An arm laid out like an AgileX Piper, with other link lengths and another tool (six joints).
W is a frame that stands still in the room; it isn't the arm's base.
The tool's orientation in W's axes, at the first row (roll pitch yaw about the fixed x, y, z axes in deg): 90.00, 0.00, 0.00
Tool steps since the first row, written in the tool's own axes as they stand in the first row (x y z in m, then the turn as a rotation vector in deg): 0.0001, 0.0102, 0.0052, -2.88, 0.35, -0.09; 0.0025, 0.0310, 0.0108, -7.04, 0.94, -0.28; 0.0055, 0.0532, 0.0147, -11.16, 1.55, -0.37; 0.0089, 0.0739, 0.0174, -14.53, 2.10, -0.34; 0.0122, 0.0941, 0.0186, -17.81, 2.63, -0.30; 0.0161, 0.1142, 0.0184, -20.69, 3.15, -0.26; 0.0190, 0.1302, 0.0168, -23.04, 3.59, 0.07; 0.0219, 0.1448, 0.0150, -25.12, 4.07, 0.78; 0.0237, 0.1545, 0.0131, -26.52, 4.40, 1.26; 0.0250, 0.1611, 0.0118, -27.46, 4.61, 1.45
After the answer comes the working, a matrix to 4 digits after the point.
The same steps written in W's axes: 0.0001, -0.0052, 0.0102, -2.88, 0.09, 0.35; 0.0025, -0.0108, 0.0310, -7.04, 0.28, 0.94; 0.0055, -0.0147, 0.0532, -11.16, 0.37, 1.55; 0.0089, -0.0174, 0.0739, -14.53, 0.34, 2.10; 0.0122, -0.0186, 0.0941, -17.81, 0.30, 2.63; 0.0161, -0.0184, 0.1142, -20.69, 0.26, 3.15; 0.0190, -0.0168, 0.1302, -23.04, -0.07, 3.59; 0.0219, -0.0150, 0.1448, -25.12, -0.78, 4.07; 0.0237, -0.0131, 0.1545, -26.52, -1.26, 4.40; 0.0250, -0.0118, 0.1611, -27.46, -1.45, 4.61
The tool's axes in the first row as the columns of a matrix, in W's axes (rounded; the answer above uses it unrounded):
1.0000, 0.0000, 0.0000
0.0000, 0.0000, -1.0000
0.0000, 1.0000, 0.0000

